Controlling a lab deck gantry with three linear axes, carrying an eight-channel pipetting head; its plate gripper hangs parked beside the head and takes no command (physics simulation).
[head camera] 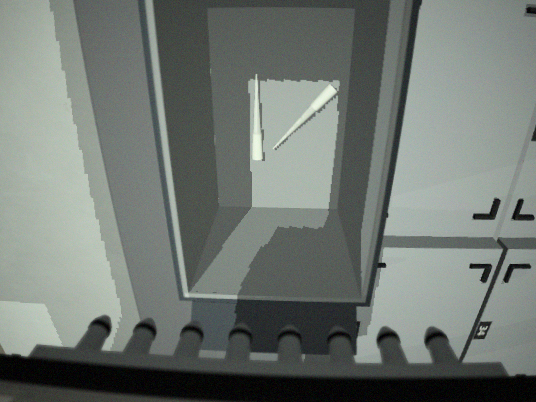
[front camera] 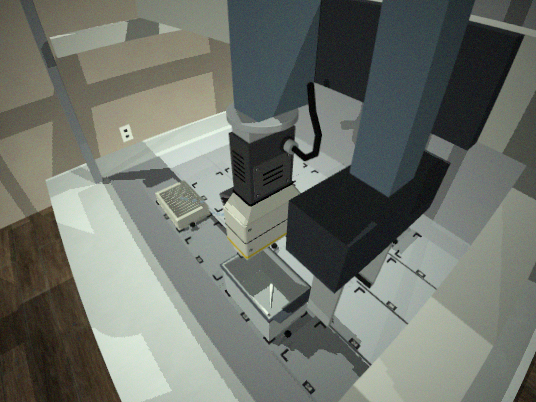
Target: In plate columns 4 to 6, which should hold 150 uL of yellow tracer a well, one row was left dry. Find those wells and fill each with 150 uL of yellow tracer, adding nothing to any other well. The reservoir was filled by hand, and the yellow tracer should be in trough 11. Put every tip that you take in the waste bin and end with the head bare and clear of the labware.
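The pipetting head [front camera: 260,220] hangs over the far end of the waste bin [front camera: 252,311] [head camera: 187,150]. In the head view its eight nozzles [head camera: 290,345] are bare, in a row beyond the bin's near rim. One white tip [head camera: 257,145] and a second white tip [head camera: 317,102] lie apart on the bin floor; part of a tip [front camera: 271,296] also shows in the front view. The parked plate gripper [front camera: 347,300] has its two grey paddles apart with nothing between them. The cream reservoir [front camera: 182,202] stands at the back left; its trough contents cannot be read. The plate's wells and the tip rack are hidden.
The dark gripper block [front camera: 345,225] hangs right of the head on its blue column [front camera: 400,100]. A black hose [front camera: 315,120] loops beside the head. Deck corner marks [head camera: 492,210] lie right of the bin. A grey post [front camera: 65,95] stands at the left.
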